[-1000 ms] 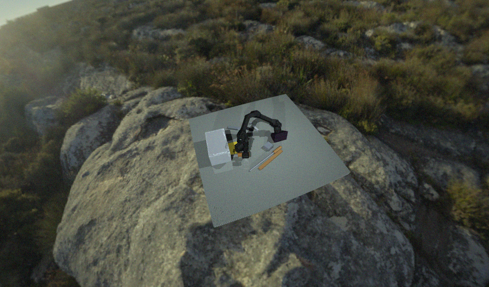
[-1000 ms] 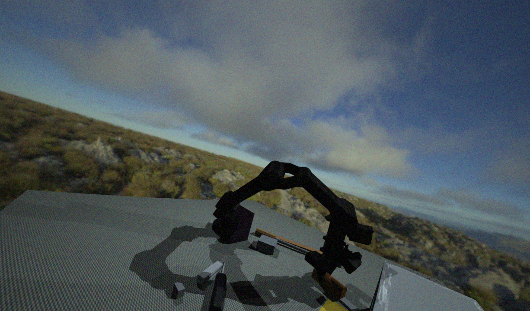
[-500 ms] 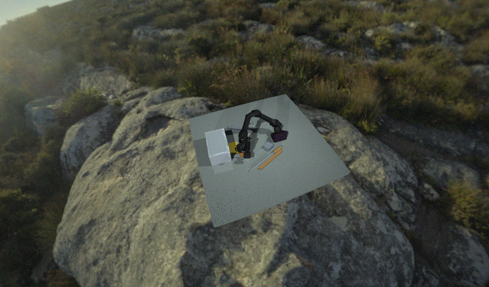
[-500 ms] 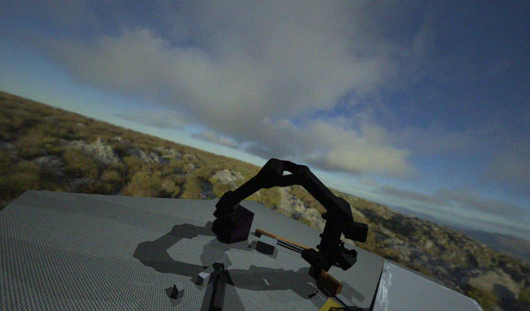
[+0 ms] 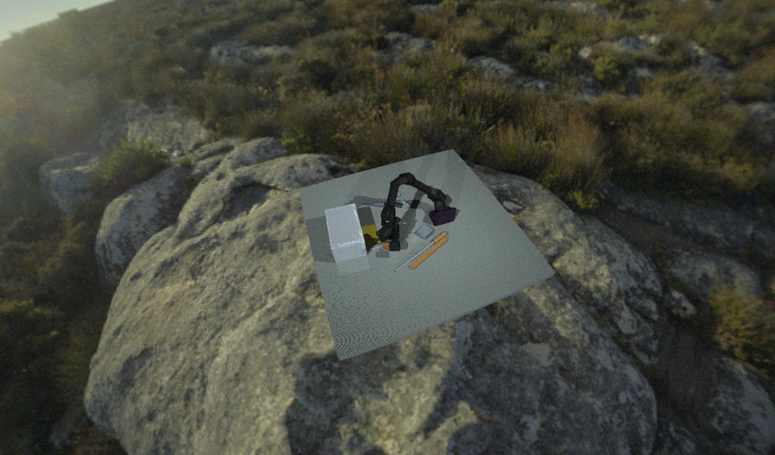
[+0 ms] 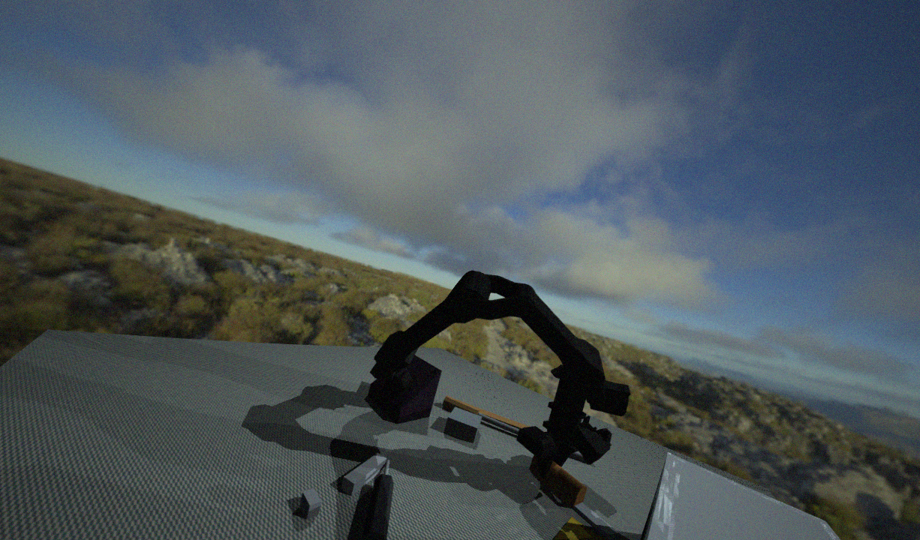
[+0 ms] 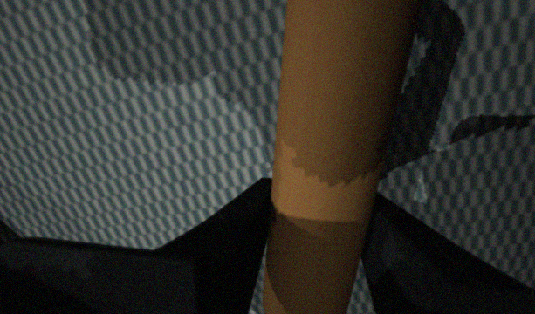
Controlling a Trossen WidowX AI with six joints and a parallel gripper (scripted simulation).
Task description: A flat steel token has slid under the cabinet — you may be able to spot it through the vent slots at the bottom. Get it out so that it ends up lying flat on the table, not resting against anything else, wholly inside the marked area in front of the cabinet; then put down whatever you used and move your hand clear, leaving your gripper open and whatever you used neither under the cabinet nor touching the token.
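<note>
My gripper tip is now 16 cm past the wooden stick and 13 cm to the right of it. From my gripper tip the other things lie so: grey bar: 21 cm behind, 29 cm to the right; grey block: 21 cm behind, 1 cm to the right, 1 cm above; small grey cube: 19 cm behind, 38 cm to the right.
</note>
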